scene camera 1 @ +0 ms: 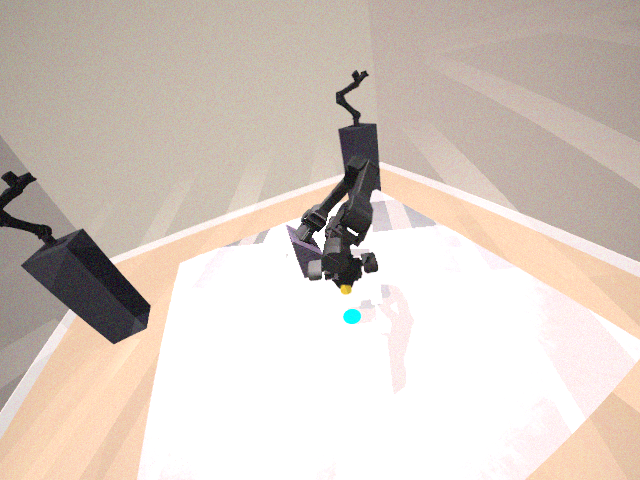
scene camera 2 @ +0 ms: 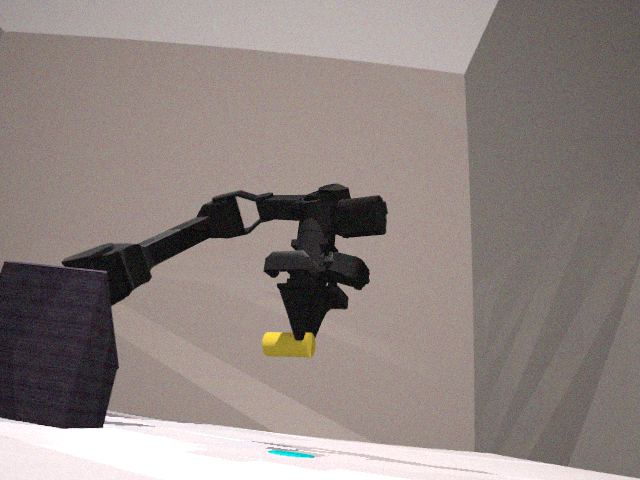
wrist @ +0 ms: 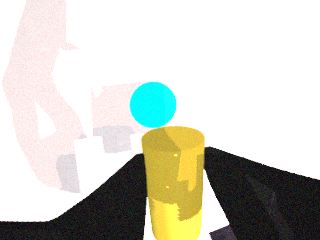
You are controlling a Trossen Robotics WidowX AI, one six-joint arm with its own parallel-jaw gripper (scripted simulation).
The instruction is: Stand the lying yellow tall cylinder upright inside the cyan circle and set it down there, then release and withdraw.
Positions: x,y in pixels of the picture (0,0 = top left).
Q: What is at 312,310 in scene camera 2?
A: The gripper.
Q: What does the gripper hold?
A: A yellow cylinder.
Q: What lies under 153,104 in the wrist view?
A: A cyan circle.
